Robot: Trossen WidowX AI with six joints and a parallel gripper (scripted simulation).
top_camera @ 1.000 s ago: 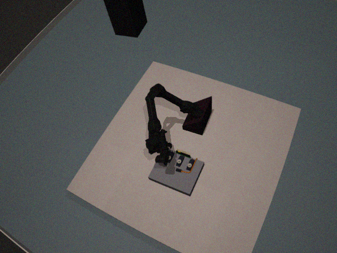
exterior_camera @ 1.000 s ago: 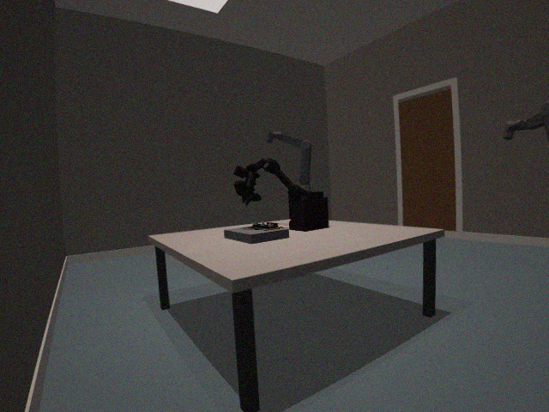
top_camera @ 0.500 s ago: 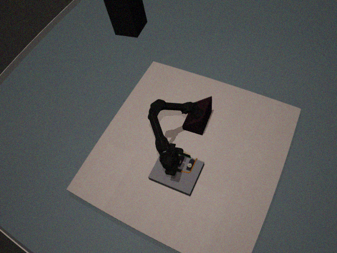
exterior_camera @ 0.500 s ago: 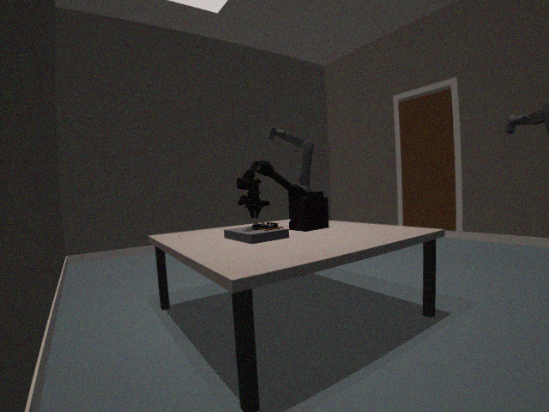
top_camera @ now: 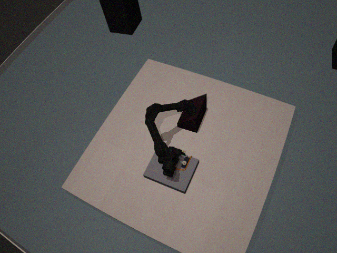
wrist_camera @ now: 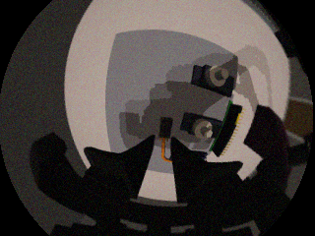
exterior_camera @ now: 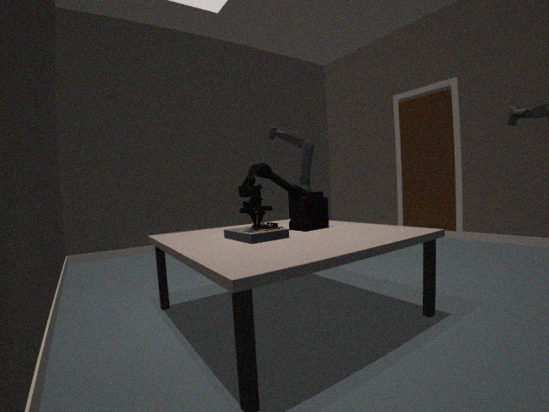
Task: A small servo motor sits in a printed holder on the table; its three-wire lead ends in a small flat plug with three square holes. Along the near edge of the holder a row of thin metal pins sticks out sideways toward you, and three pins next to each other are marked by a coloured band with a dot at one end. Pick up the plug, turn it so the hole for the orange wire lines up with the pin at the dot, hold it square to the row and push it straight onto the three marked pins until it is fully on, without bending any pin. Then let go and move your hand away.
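My gripper tip is now 5 cm above the grey printed holder, 4 cm short of it and 3 cm to the left of it.
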